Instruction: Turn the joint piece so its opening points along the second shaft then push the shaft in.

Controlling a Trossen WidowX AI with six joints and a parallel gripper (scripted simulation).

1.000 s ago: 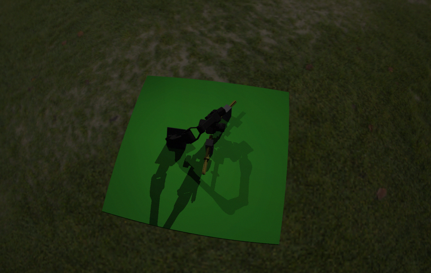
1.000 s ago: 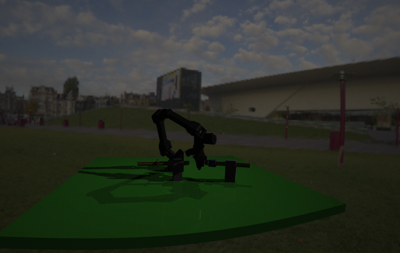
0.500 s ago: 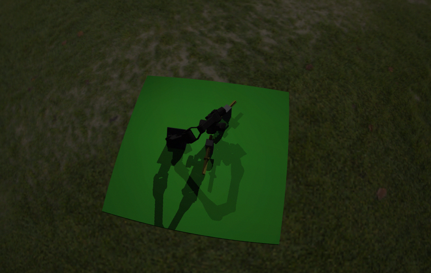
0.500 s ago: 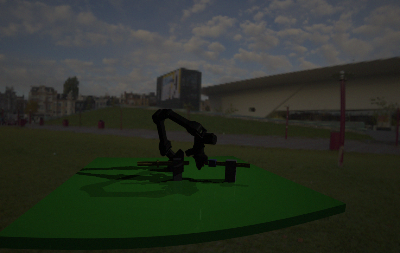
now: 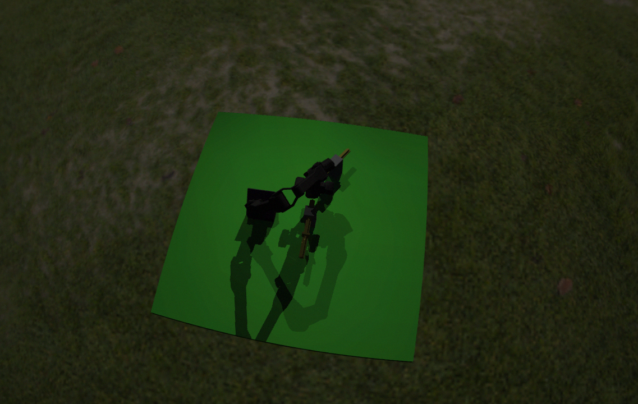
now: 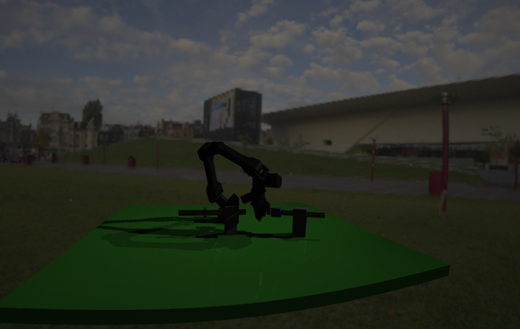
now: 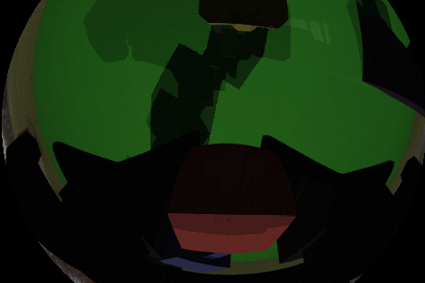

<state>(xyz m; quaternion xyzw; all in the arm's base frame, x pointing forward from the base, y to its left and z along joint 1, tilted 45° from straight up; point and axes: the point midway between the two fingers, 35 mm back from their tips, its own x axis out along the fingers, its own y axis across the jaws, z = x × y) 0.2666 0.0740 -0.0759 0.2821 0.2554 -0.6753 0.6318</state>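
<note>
Right now the red square joint piece is 4 cm above my gripper tip and 2 cm to the left of it.
</note>
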